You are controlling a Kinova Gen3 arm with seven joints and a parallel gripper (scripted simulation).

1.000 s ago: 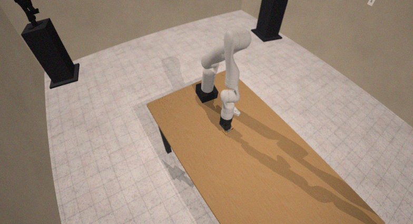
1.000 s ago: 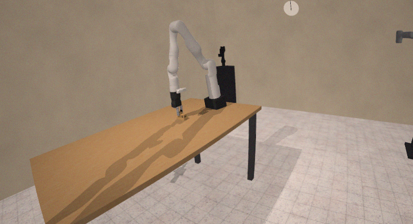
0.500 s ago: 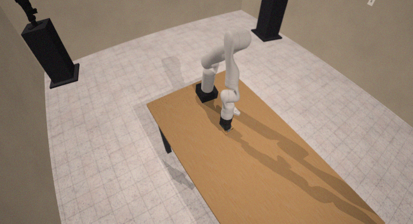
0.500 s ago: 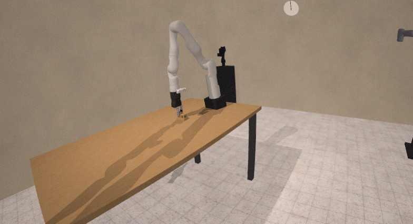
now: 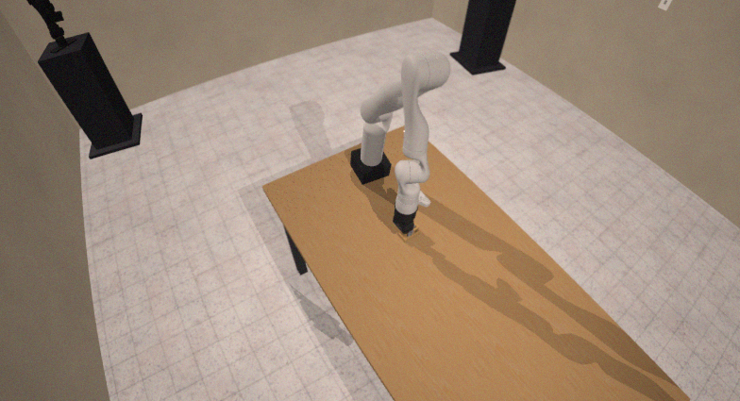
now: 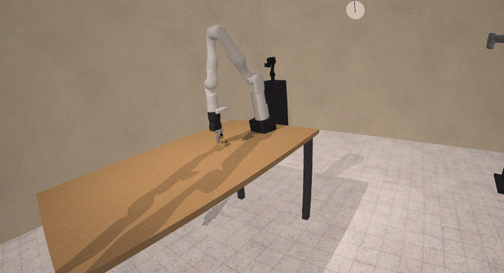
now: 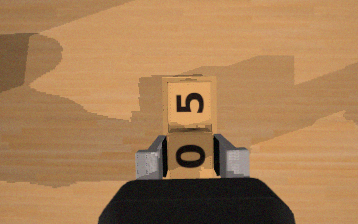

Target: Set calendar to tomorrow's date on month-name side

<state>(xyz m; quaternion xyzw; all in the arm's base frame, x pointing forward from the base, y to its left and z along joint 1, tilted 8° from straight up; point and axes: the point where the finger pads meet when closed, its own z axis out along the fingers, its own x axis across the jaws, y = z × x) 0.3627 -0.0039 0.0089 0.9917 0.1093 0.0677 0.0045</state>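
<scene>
Right now my hand is 10 mm above the wooden date cube. From my hand the other things lie so: wooden tray (40 mm below, 20 mm to the left).
</scene>
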